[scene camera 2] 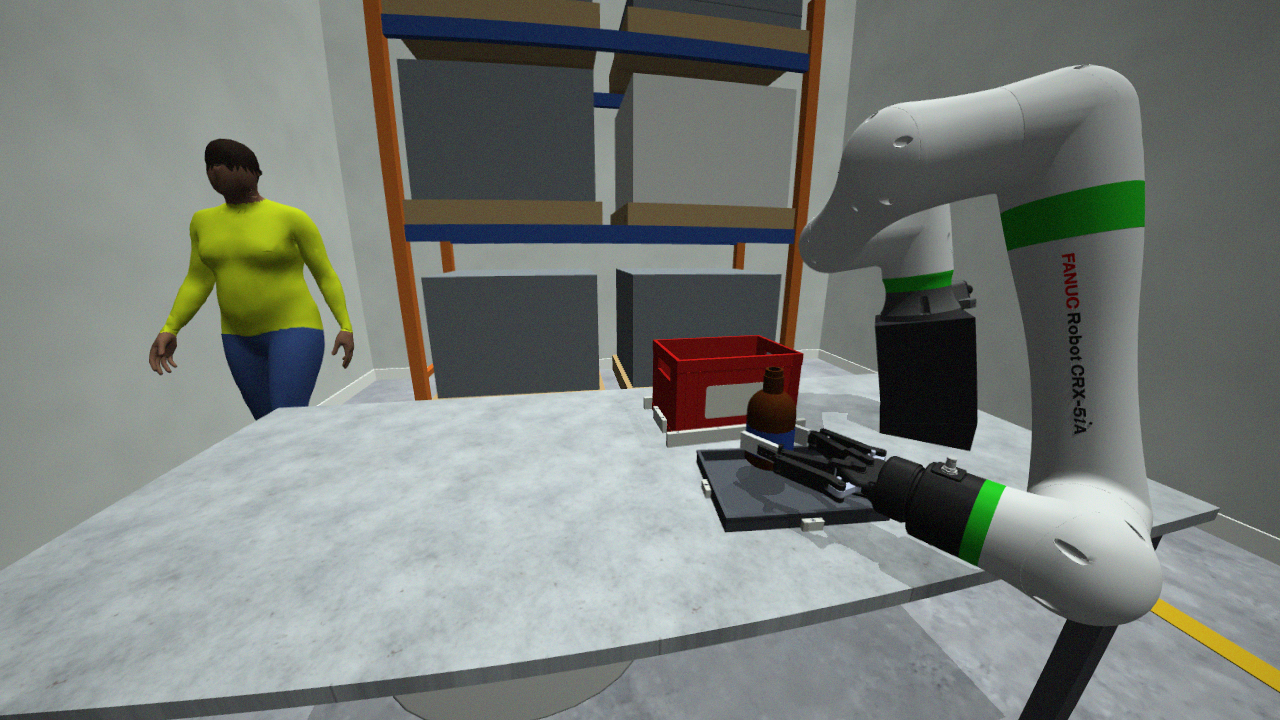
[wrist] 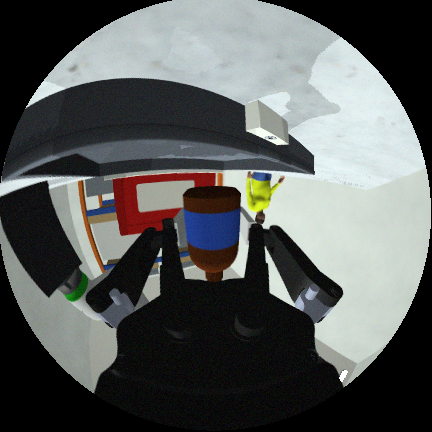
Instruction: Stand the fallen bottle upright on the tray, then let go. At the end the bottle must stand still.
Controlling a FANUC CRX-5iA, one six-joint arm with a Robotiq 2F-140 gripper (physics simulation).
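Seen in the pictures: gripper, fingertip midpoint: [scene camera 2: 758, 431]; arm's base, link origin: [scene camera 2: 919, 315] [wrist: 59, 267].
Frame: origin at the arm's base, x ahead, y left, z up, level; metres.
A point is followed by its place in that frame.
Observation:
The brown bottle [scene camera 2: 770, 410] @[x 0.482, y 0.139, z -0.096 m] [wrist: 212, 202] @[x 0.446, y 0.149, z -0.186 m] with a blue band stands upright in the gripper, neck up in the scene view. My gripper [scene camera 2: 779, 440] @[x 0.465, y 0.093, z -0.154 m] [wrist: 211, 214] @[x 0.465, y 0.093, z -0.154 m] reaches in level from the right and is shut on the bottle at its blue band, one finger on each side. The dark tray [scene camera 2: 747, 507] @[x 0.515, y 0.152, z -0.245 m] [wrist: 150, 107] lies flat on the table under the bottle. In the wrist view a narrow gap shows between the bottle's base and the tray, so the base is a little above it. The near finger hides part of the bottle's lower body in the scene view.
A red crate [scene camera 2: 680, 391] @[x 0.526, y -0.077, z -0.138 m] [wrist: 122, 205] @[x 0.285, y -0.050, z -0.153 m] stands just behind the tray, with pale blocks at its base. Small pale blocks [scene camera 2: 811, 523] @[x 0.457, y 0.223, z -0.237 m] [wrist: 265, 122] @[x 0.443, y 0.227, z -0.240 m] sit at the tray's edges. A person [scene camera 2: 259, 268] [wrist: 259, 195] in yellow is beyond the table [scene camera 2: 402, 537] @[x 1.001, y 0.059, z -0.251 m]. Tall shelving [scene camera 2: 401, 268] stands behind.

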